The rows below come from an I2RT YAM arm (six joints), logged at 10 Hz.
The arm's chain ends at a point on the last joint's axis. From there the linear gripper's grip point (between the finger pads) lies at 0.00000 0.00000 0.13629 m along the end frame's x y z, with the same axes.
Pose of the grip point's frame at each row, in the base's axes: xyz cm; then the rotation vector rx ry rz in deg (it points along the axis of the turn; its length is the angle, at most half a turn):
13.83 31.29 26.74 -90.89 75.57 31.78
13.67 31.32 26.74 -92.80 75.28 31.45
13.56 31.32 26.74 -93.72 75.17 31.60
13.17 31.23 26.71 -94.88 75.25 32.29
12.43 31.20 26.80 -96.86 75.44 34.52
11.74 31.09 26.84 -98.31 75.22 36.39
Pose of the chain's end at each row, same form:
10.76 19.39 32.63 -90.89 75.57 31.78
10.80 19.51 32.90 -92.80 75.28 31.45
10.83 19.54 33.03 -93.72 75.17 31.60
10.69 19.48 33.16 -94.88 75.25 32.29
10.55 19.48 33.50 -96.86 75.44 34.52
10.34 19.37 33.65 -98.31 75.22 36.39

